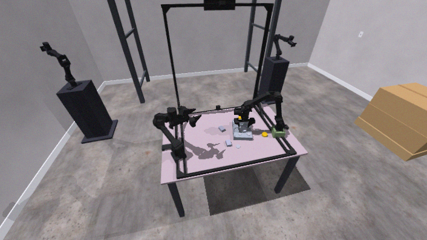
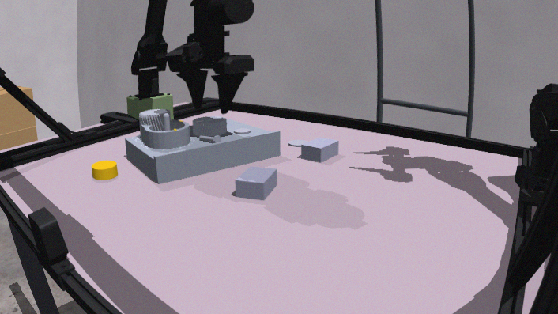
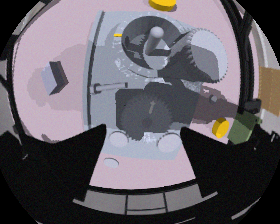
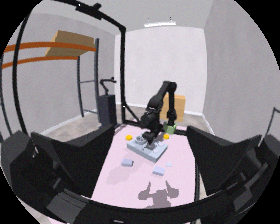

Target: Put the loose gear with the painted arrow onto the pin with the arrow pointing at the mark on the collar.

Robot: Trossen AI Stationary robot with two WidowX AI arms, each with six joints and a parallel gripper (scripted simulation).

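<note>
Right now my left hand is 60 mm above the grey toothed gear. From my left hand the other things lie so: yellow mark (100 mm behind, 10 mm to the right, 50 mm below); pin (90 mm behind, 20 mm to the left, 70 mm below); round collar (90 mm behind, 20 mm to the left, 60 mm below).
</note>
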